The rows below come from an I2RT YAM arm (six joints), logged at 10 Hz.
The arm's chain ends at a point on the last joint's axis. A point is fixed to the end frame.
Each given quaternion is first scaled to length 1.
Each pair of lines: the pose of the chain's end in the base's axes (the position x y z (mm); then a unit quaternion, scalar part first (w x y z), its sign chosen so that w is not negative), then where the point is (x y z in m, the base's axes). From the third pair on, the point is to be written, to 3 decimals.
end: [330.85, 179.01, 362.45, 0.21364, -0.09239, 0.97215, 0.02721]
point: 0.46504 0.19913 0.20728
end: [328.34, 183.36, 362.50, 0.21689, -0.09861, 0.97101, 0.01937]
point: 0.46369 0.20200 0.20816
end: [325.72, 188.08, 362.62, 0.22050, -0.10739, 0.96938, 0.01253]
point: 0.462 0.206 0.209
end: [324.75, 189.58, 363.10, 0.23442, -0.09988, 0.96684, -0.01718]
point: 0.467 0.196 0.214
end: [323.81, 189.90, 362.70, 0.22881, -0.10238, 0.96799, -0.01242]
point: 0.464 0.198 0.212
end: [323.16, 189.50, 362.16, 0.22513, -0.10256, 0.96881, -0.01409]
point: 0.462 0.197 0.210
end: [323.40, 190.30, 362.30, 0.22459, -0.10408, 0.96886, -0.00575]
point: 0.462 0.201 0.210
